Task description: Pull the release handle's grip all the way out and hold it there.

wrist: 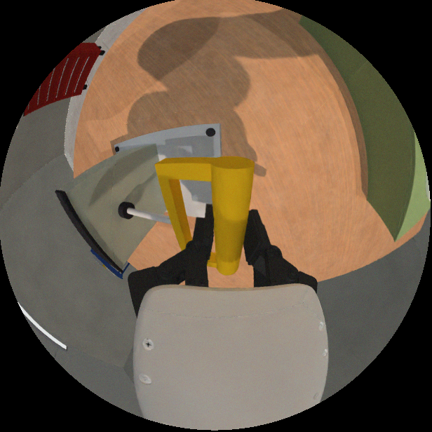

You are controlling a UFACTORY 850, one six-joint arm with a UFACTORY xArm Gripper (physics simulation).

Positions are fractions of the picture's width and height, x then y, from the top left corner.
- my gripper: 0.53, 0.51
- grey base plate: 0.47, 0.33
